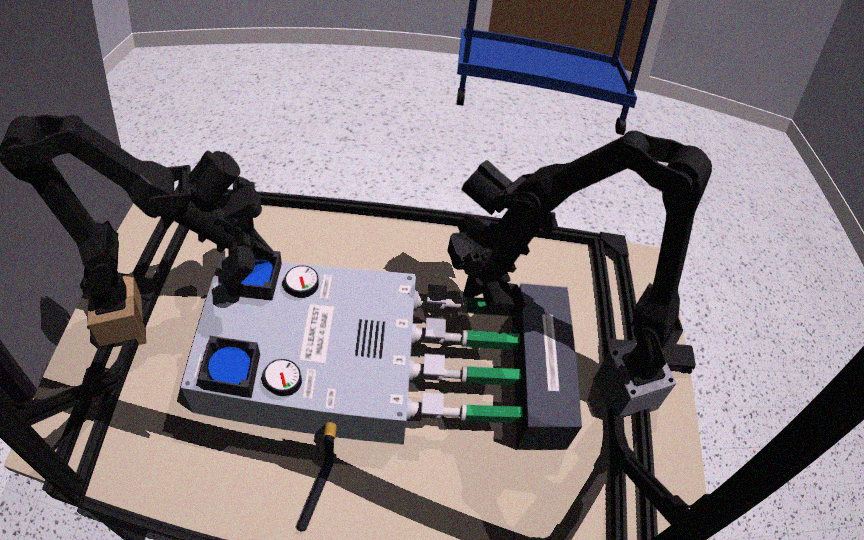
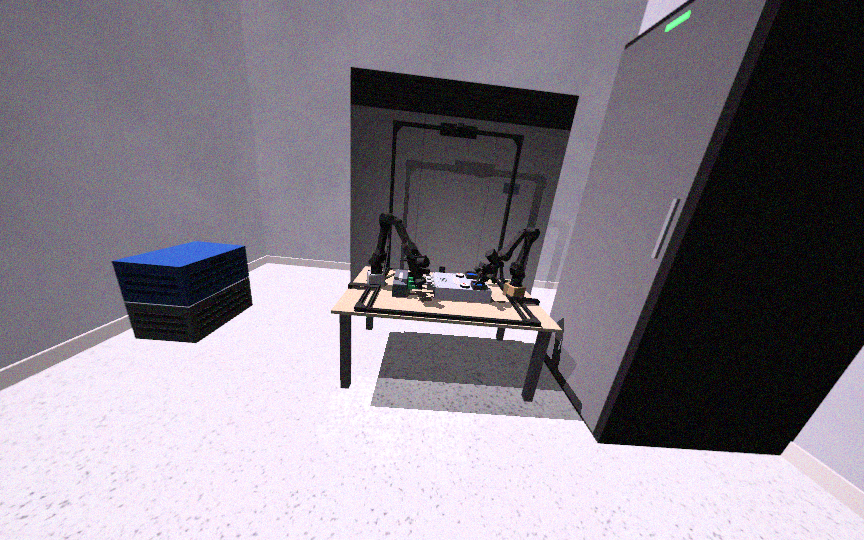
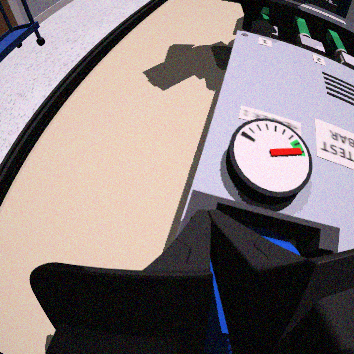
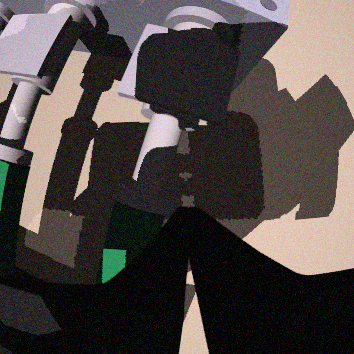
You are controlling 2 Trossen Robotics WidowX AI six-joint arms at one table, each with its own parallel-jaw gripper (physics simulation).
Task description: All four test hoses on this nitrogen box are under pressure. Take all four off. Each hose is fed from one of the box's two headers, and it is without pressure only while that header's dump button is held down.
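Seen in the pictures: left gripper, between the fingertips: (image 1: 272, 255) (image 2: 475, 284) (image 3: 206, 218); right gripper, between the fingertips: (image 1: 465, 297) (image 2: 421, 289) (image 3: 250, 25) (image 4: 186, 216); left arm's base, origin of its link: (image 1: 110, 298) (image 2: 515, 285); right arm's base, origin of its link: (image 1: 643, 366) (image 2: 375, 272).
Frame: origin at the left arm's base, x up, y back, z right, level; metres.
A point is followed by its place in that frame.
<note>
The grey nitrogen box (image 1: 339, 343) @[z 0.193, x -0.004, y -0.396 m] (image 2: 453, 287) @[z 0.063, x -0.004, y -0.448 m] (image 3: 281, 81) @[z 0.106, x -0.004, y -0.452 m] lies on the table (image 1: 323, 236) @[z -0.118, x -0.084, y -0.446 m]. It has two blue dump buttons, a far one (image 1: 260, 274) @[z 0.035, x 0.012, y -0.300 m] (image 3: 282, 246) @[z 0.051, x 0.012, y -0.310 m] and a near one (image 1: 228, 365) @[z 0.202, x 0.012, y -0.214 m], each beside a gauge (image 1: 300, 280) @[z 0.066, x 0.011, y -0.365 m] (image 1: 281, 376) @[z 0.240, x 0.012, y -0.292 m] (image 3: 270, 161) @[z 0.057, x 0.011, y -0.361 m]. Four green hoses are plugged into its right side: hose 1 (image 1: 479, 304) @[z 0.170, x -0.019, y -0.638 m] (image 4: 114, 260) @[z 0.169, x -0.019, y -0.641 m] and three others (image 1: 490, 339) @[z 0.241, x -0.019, y -0.626 m] (image 1: 491, 374) @[z 0.303, x -0.019, y -0.601 m] (image 1: 491, 411) @[z 0.366, x -0.019, y -0.574 m]. My left gripper (image 1: 234, 281) (image 3: 206, 218) @[z 0.011, x 0.026, y -0.327 m] is shut and empty, down on the far button. My right gripper (image 1: 470, 295) @[z 0.139, x -0.032, y -0.628 m] (image 4: 186, 216) @[z 0.139, x -0.032, y -0.628 m] is shut and empty, low over hose 1 next to its shaded coupling (image 4: 186, 70) @[z 0.136, x -0.007, y -0.577 m].
The hoses run into a dark block (image 1: 550, 359) @[z 0.318, x -0.003, y -0.694 m] to the right of the box. A black line with a brass fitting (image 1: 330, 429) @[z 0.319, x -0.035, y -0.342 m] enters the box's front. Black rails (image 1: 607, 300) @[z 0.200, x -0.069, y -0.906 m] frame the table. A blue cart (image 1: 537, 61) stands behind it, and a tall cabinet (image 2: 644, 214) beside it.
</note>
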